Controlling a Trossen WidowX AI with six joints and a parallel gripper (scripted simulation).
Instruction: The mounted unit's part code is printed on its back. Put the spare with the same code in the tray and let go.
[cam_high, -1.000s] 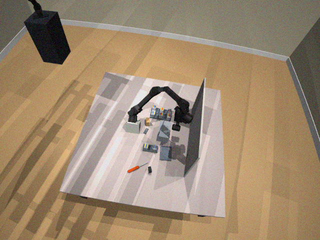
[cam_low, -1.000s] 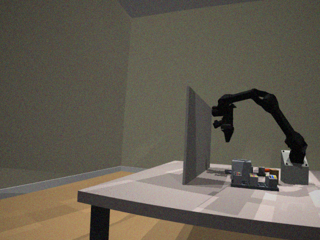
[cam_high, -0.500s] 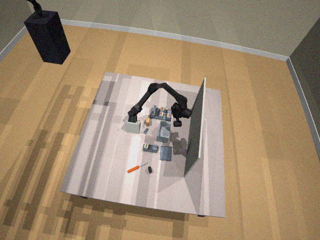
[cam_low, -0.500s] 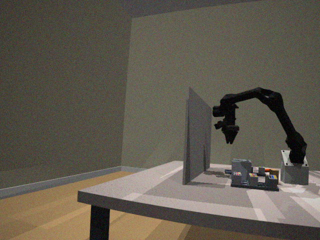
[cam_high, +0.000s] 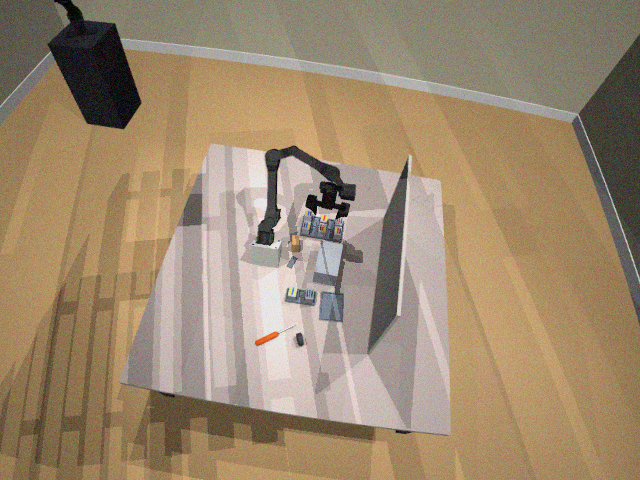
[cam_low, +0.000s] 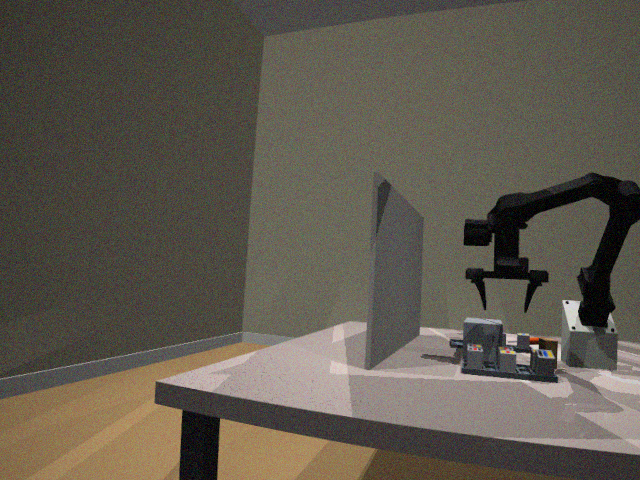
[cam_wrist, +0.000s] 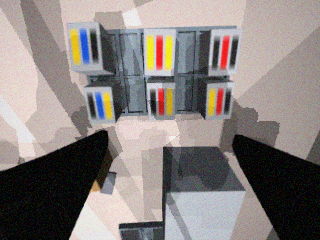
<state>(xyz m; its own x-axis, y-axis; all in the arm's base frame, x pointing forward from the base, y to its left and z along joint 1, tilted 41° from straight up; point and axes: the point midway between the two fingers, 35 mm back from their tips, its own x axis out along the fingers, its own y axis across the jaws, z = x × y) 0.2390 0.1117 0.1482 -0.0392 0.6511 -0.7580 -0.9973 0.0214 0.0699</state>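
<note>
The grey spare lies 10 cm below my gripper tip. The rest, counted from my gripper tip: grey mounted unit (5 cm ahead, 17 cm to the right, 9 cm below); tall upright panel (29 cm ahead, 19 cm to the right, 8 cm above); brown block (11 cm behind, 11 cm to the right, 11 cm below).
</note>
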